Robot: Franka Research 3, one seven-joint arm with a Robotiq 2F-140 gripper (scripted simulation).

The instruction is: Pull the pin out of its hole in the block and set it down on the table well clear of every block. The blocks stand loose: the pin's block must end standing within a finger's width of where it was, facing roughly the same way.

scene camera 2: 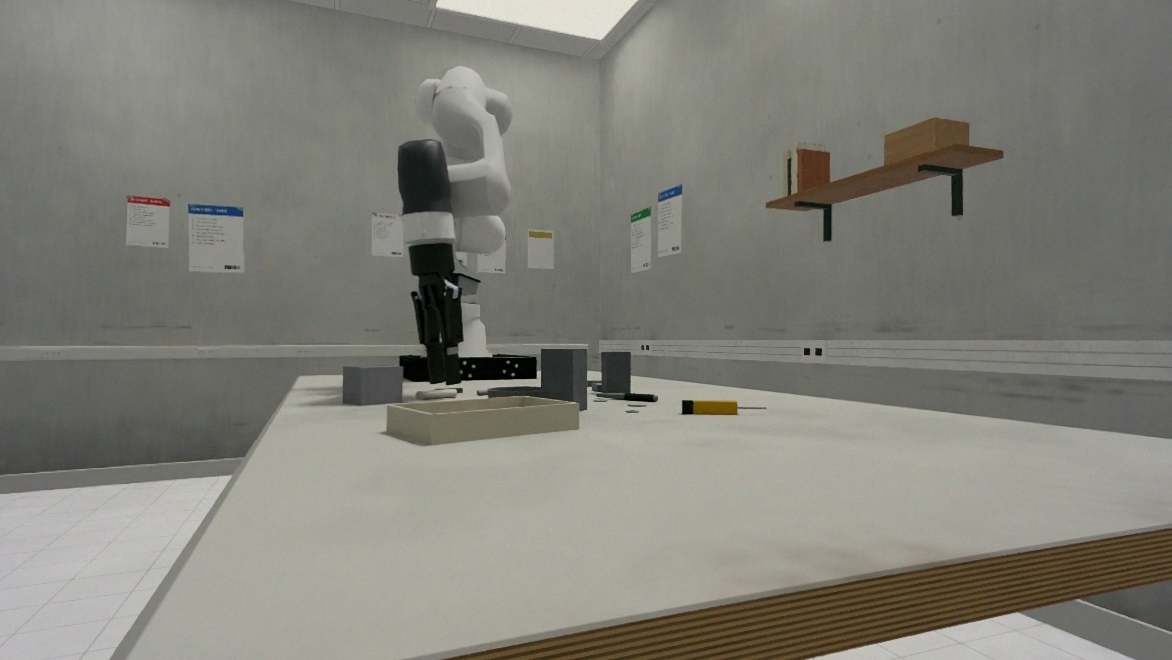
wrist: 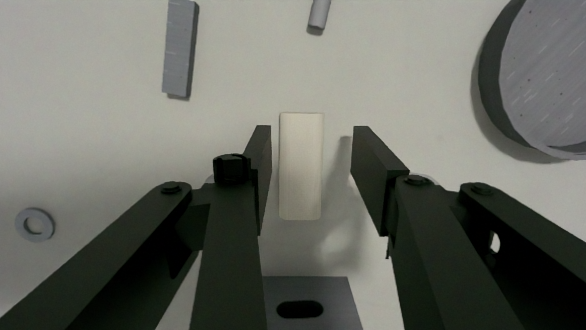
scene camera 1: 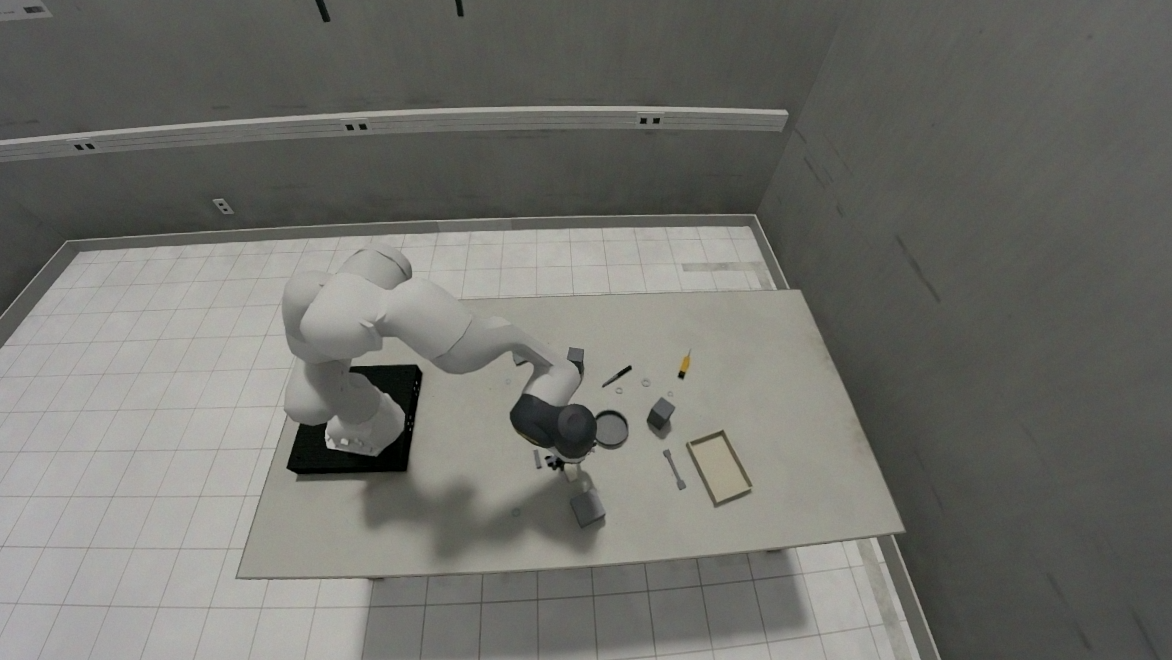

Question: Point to a grey block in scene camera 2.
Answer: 380,384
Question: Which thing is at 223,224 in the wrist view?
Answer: My gripper.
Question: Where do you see a shallow tray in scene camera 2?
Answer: At 433,429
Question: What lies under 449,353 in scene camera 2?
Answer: My gripper.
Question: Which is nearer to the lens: the grey block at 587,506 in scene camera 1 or the round dish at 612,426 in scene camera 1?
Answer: The grey block.
